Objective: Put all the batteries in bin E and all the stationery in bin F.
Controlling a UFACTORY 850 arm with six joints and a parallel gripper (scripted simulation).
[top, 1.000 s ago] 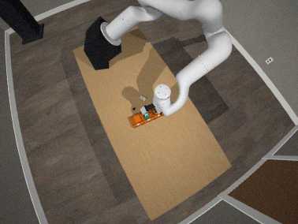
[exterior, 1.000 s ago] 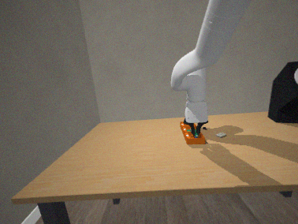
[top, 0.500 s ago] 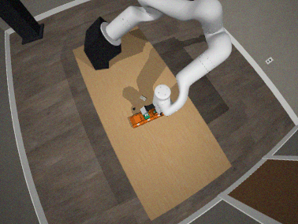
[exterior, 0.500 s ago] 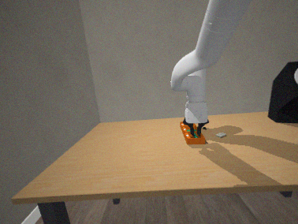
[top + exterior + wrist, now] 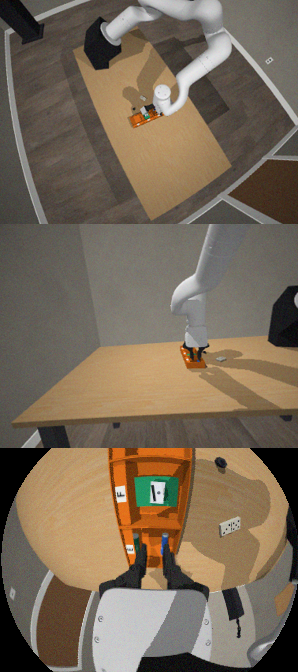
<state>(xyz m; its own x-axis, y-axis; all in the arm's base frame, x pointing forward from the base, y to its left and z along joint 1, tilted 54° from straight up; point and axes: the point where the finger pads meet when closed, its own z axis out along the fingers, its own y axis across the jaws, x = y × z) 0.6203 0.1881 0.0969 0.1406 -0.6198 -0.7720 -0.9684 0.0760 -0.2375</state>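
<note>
My gripper is now 2 cm past the blue piece and 4 cm above it. The rest, counted from my hand: small grey thing: 1 cm ahead, 8 cm to the right, 2 cm below; then green battery: 3 cm ahead, 1 cm to the left, 4 cm below; then orange bin tray: 2 cm ahead, 8 cm to the right, 3 cm below.
</note>
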